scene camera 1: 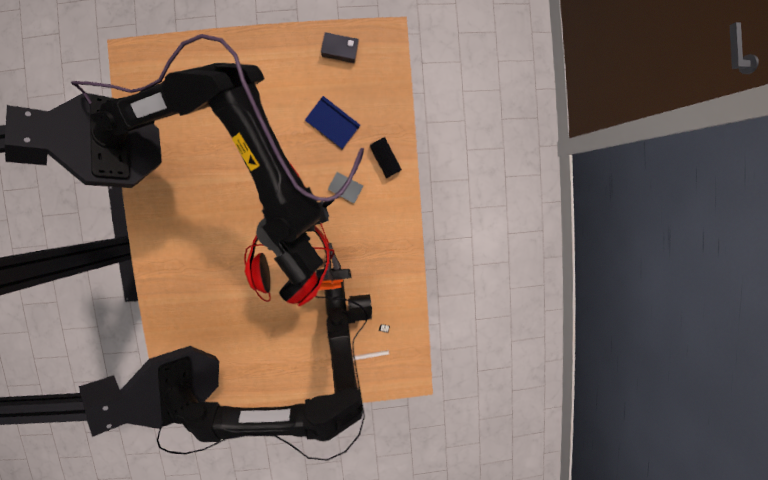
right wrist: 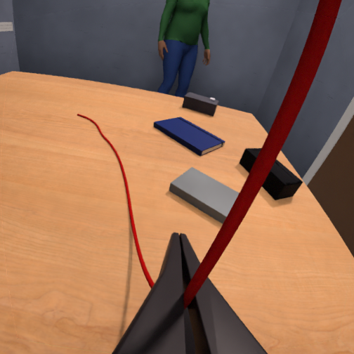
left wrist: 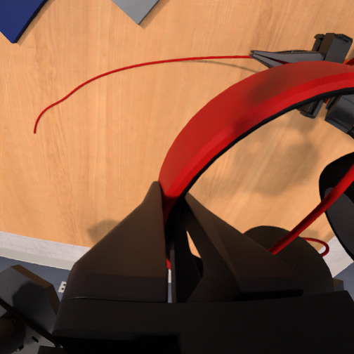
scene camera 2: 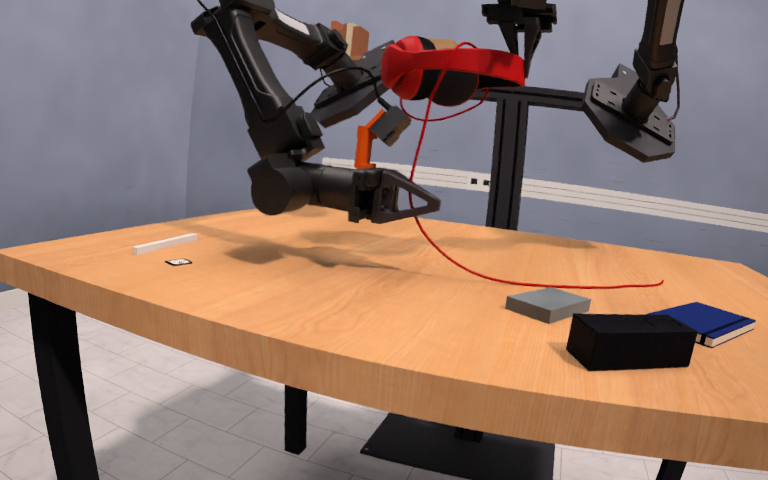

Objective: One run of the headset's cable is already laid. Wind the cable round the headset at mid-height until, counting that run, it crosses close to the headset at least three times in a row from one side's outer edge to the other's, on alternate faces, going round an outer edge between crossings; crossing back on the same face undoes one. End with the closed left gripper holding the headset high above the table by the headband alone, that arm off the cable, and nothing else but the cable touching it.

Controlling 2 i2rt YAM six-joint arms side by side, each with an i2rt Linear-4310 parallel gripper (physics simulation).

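Seen in the pictures: left gripper, fingertip midpoint: (scene camera 2: 521,77); right gripper, fingertip midpoint: (scene camera 1: 329,242) (scene camera 2: 440,205); left arm's base at its link origin: (scene camera 1: 108,137) (scene camera 2: 632,113); right arm's base at its link origin: (scene camera 1: 175,391) (scene camera 2: 353,85).
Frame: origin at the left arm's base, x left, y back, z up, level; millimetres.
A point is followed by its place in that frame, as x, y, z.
The red headset (scene camera 1: 256,274) @(-273, -355, 29) (scene camera 2: 492,63) @(-170, -482, -17) (left wrist: 215,120) hangs high above the table. My left gripper (scene camera 2: 524,59) @(-150, -407, -20) (left wrist: 164,190) is shut on its headband; the arm hides those fingers in scene camera 1. The red cable (scene camera 2: 417,147) @(-250, -511, -134) (left wrist: 150,63) (right wrist: 127,200) passes over the headband and down its near face in scene camera 2, with a loop hanging below the ear cups. My right gripper (scene camera 2: 436,204) @(-218, -498, -203) (left wrist: 250,52) (right wrist: 176,239), below the headset, is shut on the cable. Beyond its fingers the cable curves down to a loose end. The full path round the headset is partly hidden.
On the wooden table (scene camera 1: 186,316) @(-494, -63, -299) (scene camera 2: 339,316) @(-226, -699, -299) are a grey block (scene camera 1: 345,187) @(-59, -528, -284) (scene camera 2: 547,303) @(-58, -556, -284), a black box (scene camera 1: 385,157) @(38, -637, -265) (scene camera 2: 631,342) @(37, -670, -274), a blue notebook (scene camera 1: 332,122) @(129, -474, -287) (scene camera 2: 705,321) @(129, -494, -287), a dark box (scene camera 1: 338,47) @(341, -474, -263), a white stick (scene camera 1: 372,355) @(-577, -652, -289) and a small tag (scene camera 1: 384,328) @(-488, -683, -297).
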